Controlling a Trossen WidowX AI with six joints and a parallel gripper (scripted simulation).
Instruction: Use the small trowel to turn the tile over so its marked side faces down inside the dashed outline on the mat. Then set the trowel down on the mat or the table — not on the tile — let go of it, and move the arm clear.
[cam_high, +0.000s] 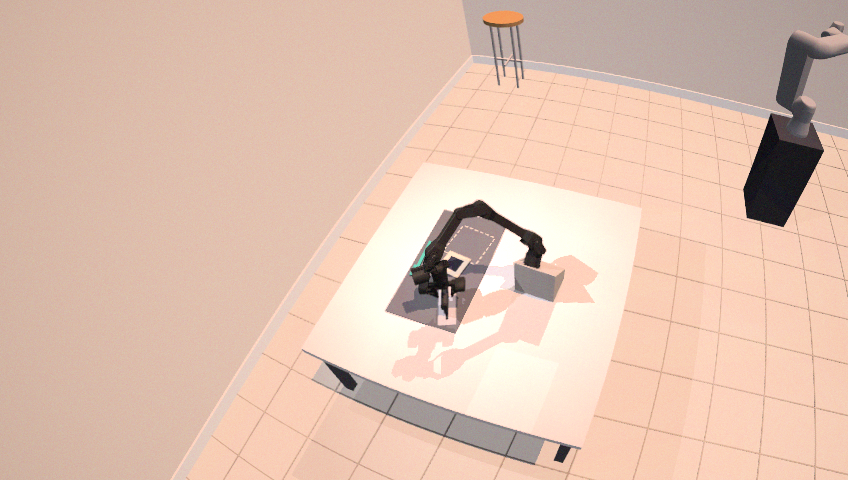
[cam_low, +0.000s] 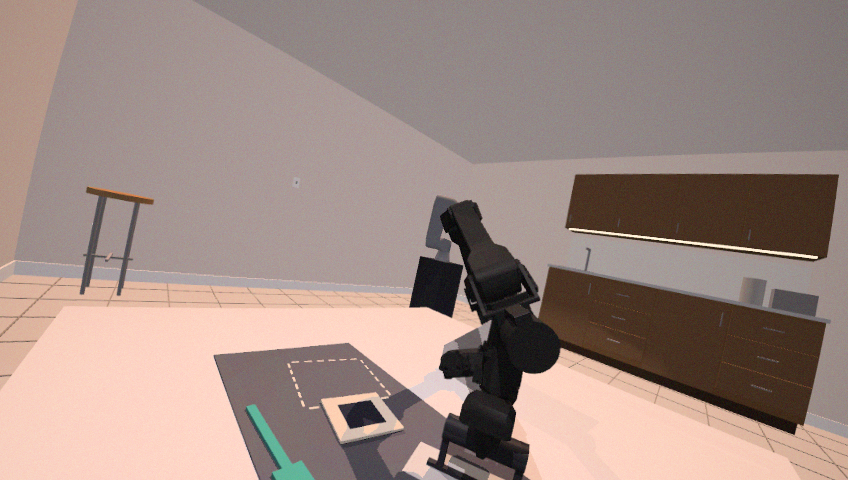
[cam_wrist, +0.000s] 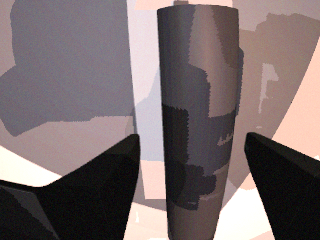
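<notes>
Right now my gripper tip is 1 cm short of the trowel, 2 cm to the left of it and 3 cm above it. Round my gripper tip: square tile (6 cm ahead, 21 cm to the right, 6 cm below); then dark mat (8 cm ahead, 20 cm to the right, 8 cm below); then green strip (21 cm ahead, 18 cm to the right, 6 cm below).
</notes>
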